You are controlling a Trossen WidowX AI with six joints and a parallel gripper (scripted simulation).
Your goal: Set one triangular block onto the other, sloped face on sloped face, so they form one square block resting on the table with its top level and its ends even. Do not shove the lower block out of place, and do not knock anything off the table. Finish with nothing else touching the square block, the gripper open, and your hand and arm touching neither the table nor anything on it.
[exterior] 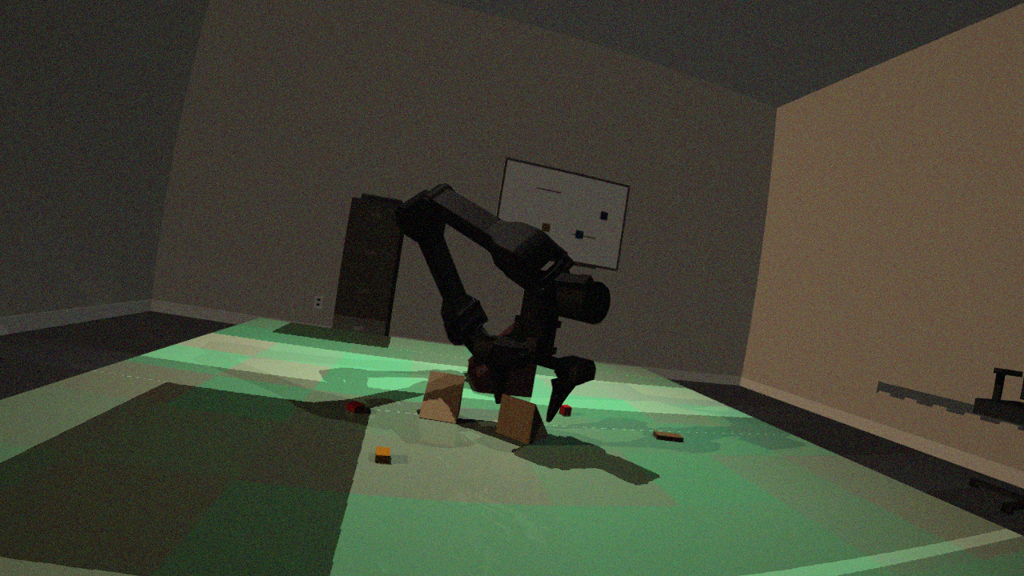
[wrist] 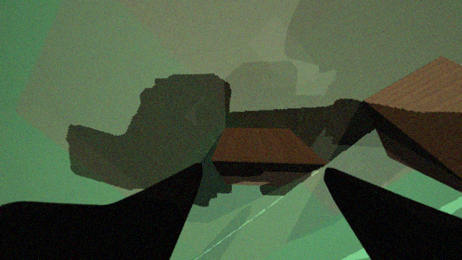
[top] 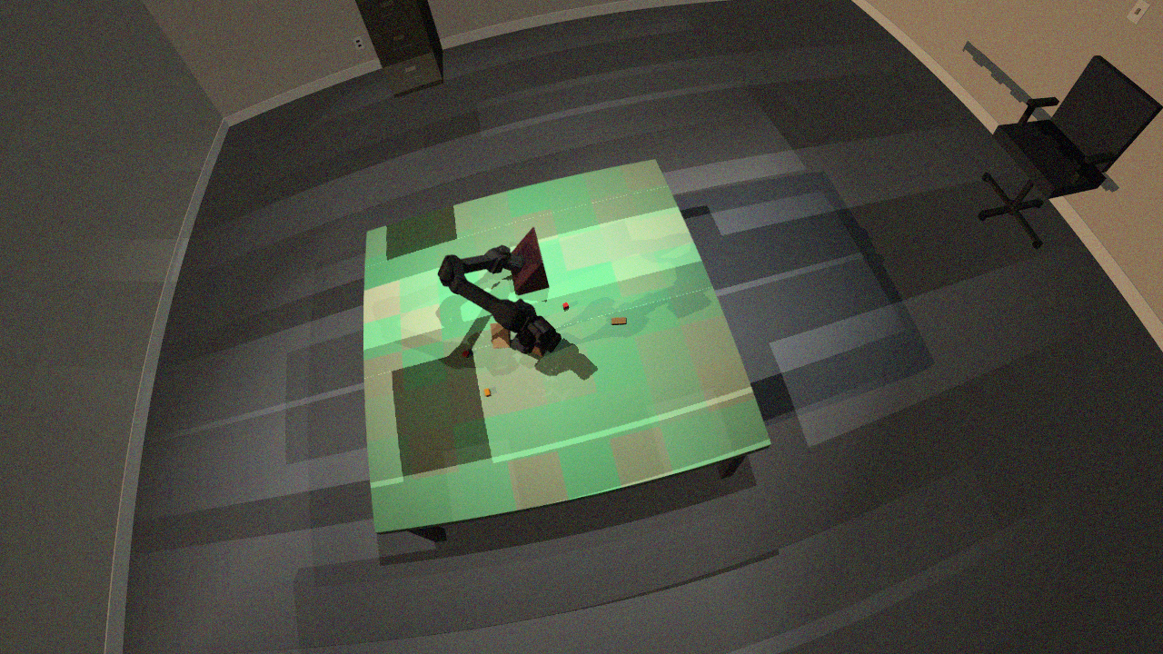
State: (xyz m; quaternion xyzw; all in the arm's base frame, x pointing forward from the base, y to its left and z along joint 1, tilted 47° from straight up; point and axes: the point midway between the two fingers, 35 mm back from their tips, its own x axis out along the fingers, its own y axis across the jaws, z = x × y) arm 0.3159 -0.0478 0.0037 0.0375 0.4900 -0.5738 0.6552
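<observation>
Now: gripper tip 120 mm past the small red cube, 140 mm to the right of it and 30 mm above it. Round my gripper tip: flat brown tile: 10 mm ahead, 280 mm to the left, 30 mm below; orange cube: 90 mm ahead, 210 mm to the right, 30 mm below.
</observation>
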